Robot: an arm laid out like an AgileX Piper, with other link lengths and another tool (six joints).
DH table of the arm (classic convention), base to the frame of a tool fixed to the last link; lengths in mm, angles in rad. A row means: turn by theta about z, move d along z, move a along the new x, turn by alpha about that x. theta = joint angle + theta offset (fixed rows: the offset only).
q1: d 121.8  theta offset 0  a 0  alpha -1.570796
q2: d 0  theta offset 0.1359  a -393.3  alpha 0
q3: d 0  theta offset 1.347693  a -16.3  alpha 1.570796
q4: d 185.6  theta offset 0  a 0  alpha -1.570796
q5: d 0  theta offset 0  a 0  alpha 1.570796
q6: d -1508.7  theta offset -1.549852  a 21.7  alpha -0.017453
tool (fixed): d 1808  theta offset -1.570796  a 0  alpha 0
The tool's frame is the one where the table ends.
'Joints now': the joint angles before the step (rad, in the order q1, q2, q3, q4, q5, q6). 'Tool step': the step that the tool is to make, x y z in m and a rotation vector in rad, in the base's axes. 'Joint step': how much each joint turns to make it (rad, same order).
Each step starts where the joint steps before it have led.
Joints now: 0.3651 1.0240 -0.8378 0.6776 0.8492 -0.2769
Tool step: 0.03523 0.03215 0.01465 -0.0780 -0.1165 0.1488
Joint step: 0.2583 0.1293 -0.1254 -0.1742 -0.1251 0.0873
